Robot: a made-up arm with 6 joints.
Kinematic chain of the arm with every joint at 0, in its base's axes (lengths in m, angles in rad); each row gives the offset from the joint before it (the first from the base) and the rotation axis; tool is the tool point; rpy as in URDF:
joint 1: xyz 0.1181 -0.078 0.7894 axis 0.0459 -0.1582 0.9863
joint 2: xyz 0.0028 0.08 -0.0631 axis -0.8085 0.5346 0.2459
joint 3: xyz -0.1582 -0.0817 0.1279 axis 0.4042 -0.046 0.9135
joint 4: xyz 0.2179 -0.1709 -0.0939 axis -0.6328 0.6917 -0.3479
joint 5: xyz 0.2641 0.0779 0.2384 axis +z
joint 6: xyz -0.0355 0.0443 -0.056 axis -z
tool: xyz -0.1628 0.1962 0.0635 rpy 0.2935 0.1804 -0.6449
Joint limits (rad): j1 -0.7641..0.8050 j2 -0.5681..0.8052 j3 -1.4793..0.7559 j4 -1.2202..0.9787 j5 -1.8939..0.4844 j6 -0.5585..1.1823
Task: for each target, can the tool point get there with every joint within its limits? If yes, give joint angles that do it. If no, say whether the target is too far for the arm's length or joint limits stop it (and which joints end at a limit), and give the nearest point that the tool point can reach.
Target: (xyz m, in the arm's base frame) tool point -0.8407 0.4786 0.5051
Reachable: no: joint limits stop it (at a limit: joint 1, joint 2, joint 3) | nearest point -0.2237 0.4135 0.6113 | short by 0.629 m
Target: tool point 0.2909 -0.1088 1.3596
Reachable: yes | joints -0.0052 0.1180 -0.9428 -0.9248 -1.5207 -0.1671
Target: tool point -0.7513 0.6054 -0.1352
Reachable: no: too far | nearest point -0.1181 0.4038 0.3610 | short by 0.829 m
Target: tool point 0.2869 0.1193 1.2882
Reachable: yes | joints 0.3587 0.1786 -0.0243 -0.7501 -0.7002 0.6746
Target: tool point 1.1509 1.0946 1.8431
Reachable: no: too far | nearest point 0.5484 0.3376 1.2622 | short by 1.129 m
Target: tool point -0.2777 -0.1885 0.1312
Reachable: no: joint limits stop it (at a limit: joint 1, joint 2, joint 3, joint 4) | nearest point -0.3681 -0.4378 0.4280 | short by 0.398 m
